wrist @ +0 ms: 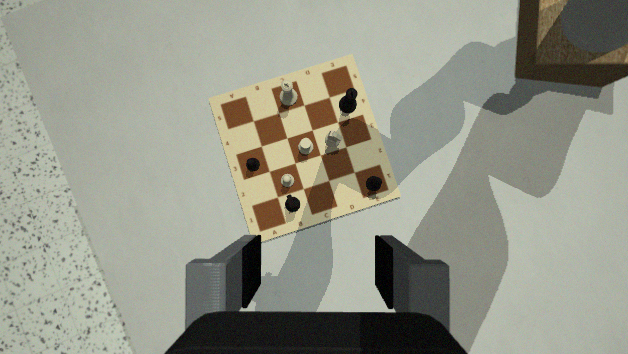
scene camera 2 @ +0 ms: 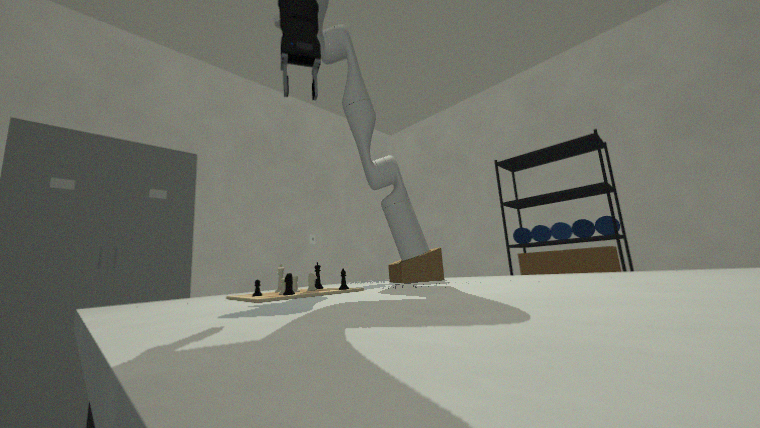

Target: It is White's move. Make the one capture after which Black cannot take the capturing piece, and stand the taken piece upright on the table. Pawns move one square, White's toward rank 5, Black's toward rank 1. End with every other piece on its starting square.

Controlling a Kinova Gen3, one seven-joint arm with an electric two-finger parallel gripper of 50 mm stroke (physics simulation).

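Frame: origin at the arm's base, x right, y ahead, z up, level; millimetres.
Where they show: gripper, fingertip midpoint: (wrist: 317,259) (scene camera 2: 300,96); arm's base, link origin: (wrist: 600,18) (scene camera 2: 415,255).
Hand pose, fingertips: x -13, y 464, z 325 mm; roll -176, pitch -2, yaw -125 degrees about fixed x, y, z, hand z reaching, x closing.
Note:
Things, the pixels of their top centre, and the offset from my fingertips. Level surfaces: height alone.
- chessboard, top centre: (wrist: 304,147) (scene camera 2: 293,292) dx +101, dy -58, dz -397 mm
- White king, top centre: (wrist: 286,82) (scene camera 2: 280,264) dx +173, dy -81, dz -334 mm
- white rook, top centre: (wrist: 305,143) dx +99, dy -60, dz -364 mm
- white knight, top centre: (wrist: 335,134) (scene camera 2: 311,272) dx +86, dy -98, dz -358 mm
- white pawn, top centre: (wrist: 286,178) dx +74, dy -12, dz -366 mm
- Black king, top centre: (wrist: 352,91) (scene camera 2: 317,262) dx +116, dy -145, dz -334 mm
- black pawn, top centre: (wrist: 250,161) (scene camera 2: 257,279) dx +121, dy +16, dz -366 mm
- black knight, top centre: (wrist: 291,202) (scene camera 2: 288,273) dx +43, dy +1, dz -358 mm
- black bishop, top centre: (wrist: 378,181) (scene camera 2: 343,268) dx +2, dy -110, dz -354 mm
- table, surface height: dz -403 mm
The chessboard (scene camera 2: 244,298) (wrist: 338,213) bears upright pieces. White king (scene camera 2: 280,279) (wrist: 287,96) is on C5, white rook (wrist: 305,146) on C3, white knight (scene camera 2: 311,282) (wrist: 332,139) on D3, white pawn (wrist: 287,180) on B2. Black king (scene camera 2: 317,276) (wrist: 347,104) is on E4, black pawn (scene camera 2: 257,288) (wrist: 253,164) on A3, black knight (scene camera 2: 288,284) (wrist: 292,204) on B1, black bishop (scene camera 2: 343,279) (wrist: 373,183) on E1. In the scene view the black knight partly hides white pieces behind it. My gripper (scene camera 2: 300,97) (wrist: 317,259) is open and empty, high above the table.
The arm's wooden base (scene camera 2: 415,266) (wrist: 526,45) stands beyond the board's E side. The table (scene camera 2: 585,345) (wrist: 150,210) ends past the A side, with speckled floor (wrist: 40,225) beyond. A black shelf rack (scene camera 2: 558,198) stands in the background. Arm shadows cross part of the board.

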